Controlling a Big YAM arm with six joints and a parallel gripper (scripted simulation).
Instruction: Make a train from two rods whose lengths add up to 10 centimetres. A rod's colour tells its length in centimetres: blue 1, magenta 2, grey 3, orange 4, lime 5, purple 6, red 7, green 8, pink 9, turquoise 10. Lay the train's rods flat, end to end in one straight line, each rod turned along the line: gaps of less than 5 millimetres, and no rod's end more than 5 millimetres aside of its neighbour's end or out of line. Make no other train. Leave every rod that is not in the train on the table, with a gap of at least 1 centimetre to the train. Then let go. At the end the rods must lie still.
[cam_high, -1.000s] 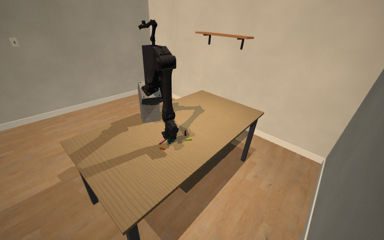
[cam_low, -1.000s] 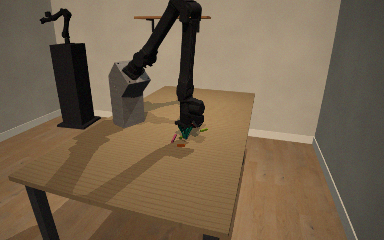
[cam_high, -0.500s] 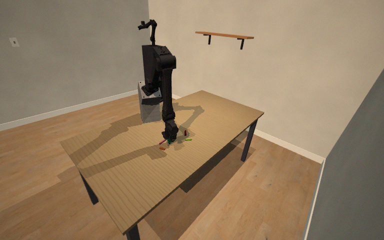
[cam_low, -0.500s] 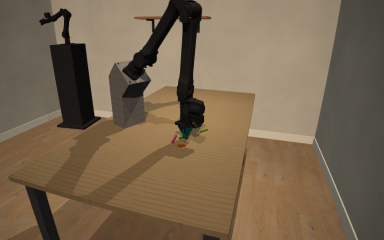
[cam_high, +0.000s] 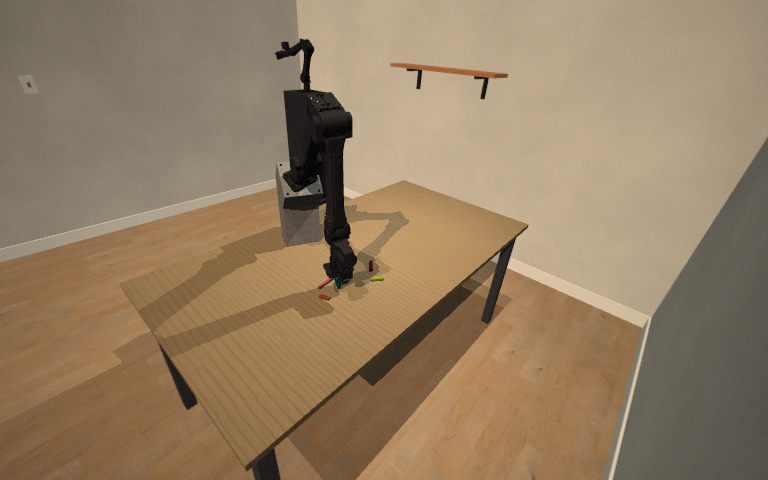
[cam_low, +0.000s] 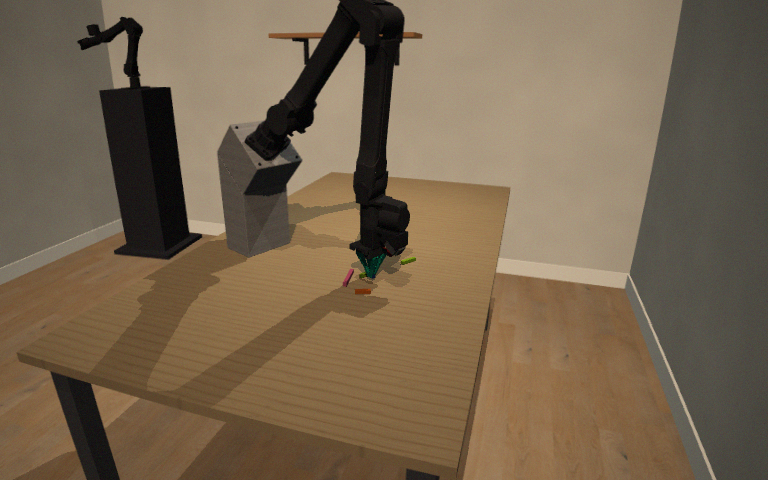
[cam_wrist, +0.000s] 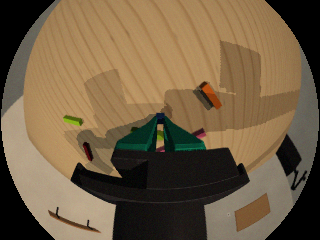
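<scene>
Right now my hand is 6 cm past the pink rod and 2 cm above it. Round my hand: orange rod: 7 cm to the right, 2 cm below, 1 cm behind; then blue rod: right at my hand; then red rod: 21 cm to the left, 2 cm below.
</scene>
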